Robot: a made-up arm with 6 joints.
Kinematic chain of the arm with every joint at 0, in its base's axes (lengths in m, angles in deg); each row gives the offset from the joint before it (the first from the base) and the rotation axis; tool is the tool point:
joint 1: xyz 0 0 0.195 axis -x
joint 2: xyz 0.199 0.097 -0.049 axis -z
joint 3: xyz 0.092 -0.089 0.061 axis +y
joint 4: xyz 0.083 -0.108 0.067 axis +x
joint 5: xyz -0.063 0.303 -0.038 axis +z
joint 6: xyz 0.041 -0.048 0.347 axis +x
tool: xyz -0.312 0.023 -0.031
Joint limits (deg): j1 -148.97..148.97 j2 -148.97..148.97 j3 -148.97..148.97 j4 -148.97..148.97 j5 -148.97..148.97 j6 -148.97..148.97
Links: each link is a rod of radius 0.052 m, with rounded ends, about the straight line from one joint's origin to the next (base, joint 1, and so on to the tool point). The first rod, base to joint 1, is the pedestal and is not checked.
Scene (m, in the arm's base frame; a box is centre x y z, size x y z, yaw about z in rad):
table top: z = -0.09
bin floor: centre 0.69 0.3 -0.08 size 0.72 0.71 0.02 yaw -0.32
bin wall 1: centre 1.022 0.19 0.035 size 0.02 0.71 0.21 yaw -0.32
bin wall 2: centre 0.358 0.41 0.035 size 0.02 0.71 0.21 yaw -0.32
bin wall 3: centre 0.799 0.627 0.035 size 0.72 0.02 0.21 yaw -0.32
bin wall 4: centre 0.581 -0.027 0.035 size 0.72 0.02 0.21 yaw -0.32
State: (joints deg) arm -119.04 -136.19 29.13 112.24 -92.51 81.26
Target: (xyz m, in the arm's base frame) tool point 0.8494 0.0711 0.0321
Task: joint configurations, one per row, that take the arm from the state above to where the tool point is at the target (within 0.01 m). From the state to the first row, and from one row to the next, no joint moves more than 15 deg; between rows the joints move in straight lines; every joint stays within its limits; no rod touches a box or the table.
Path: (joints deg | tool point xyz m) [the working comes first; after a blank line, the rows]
Joints at the target: -128.62 -79.70 13.00 148.97 -18.56 83.40
Straight joint move there: touches bin wall 1, bin wall 4.

1: -120.03 -129.67 21.06 118.36 -78.17 82.47 | 0.6563 -0.7197 0.6182
2: -121.03 -123.15 12.99 124.48 -63.83 83.68 | 0.8161 -0.5961 0.4973
3: -122.02 -116.63 4.91 130.60 -49.49 84.89 | 0.9136 -0.4270 0.3924
4: -123.01 -110.11 -3.16 136.73 -35.16 86.10 | 0.9446 -0.2403 0.3208
5: -124.00 -103.59 -11.23 142.85 -20.82 87.31 | 0.9174 -0.0658 0.2917
6: -125.00 -97.07 -19.30 148.97 -6.48 88.52 | 0.8494 0.0711 0.3049
7: -126.21 -91.28 -8.53 148.97 -10.51 86.82 | 0.8581 0.0755 0.2049
8: -127.41 -85.49 2.24 148.97 -14.53 85.11 | 0.8568 0.0750 0.1132
9: -128.62 -79.70 13.00 148.97 -18.56 83.40 | 0.8494 0.0711 0.0321

